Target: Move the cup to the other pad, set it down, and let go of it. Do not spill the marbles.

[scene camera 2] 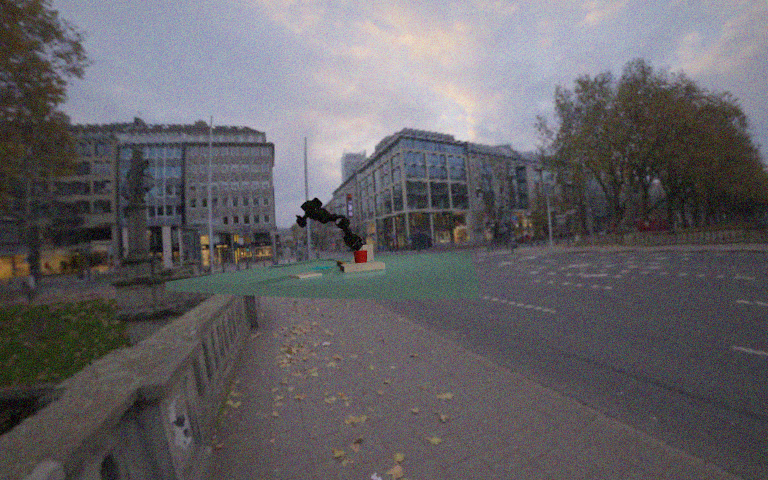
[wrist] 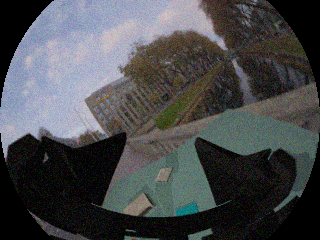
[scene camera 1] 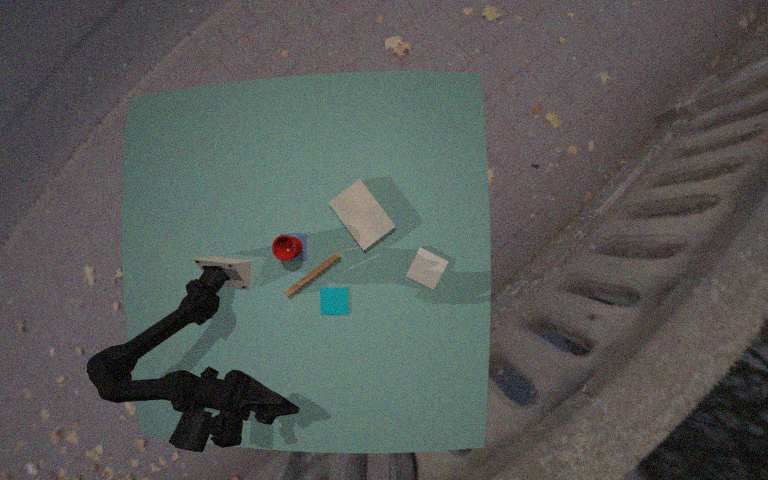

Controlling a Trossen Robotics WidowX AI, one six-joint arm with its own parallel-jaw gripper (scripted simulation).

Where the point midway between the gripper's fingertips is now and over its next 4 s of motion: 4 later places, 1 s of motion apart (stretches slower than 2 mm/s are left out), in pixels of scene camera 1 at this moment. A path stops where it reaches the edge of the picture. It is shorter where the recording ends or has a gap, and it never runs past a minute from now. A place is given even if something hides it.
My gripper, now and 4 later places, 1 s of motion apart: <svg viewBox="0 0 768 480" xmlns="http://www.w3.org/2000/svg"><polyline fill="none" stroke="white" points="291,406 293,259 272,252 279,252 278,253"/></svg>
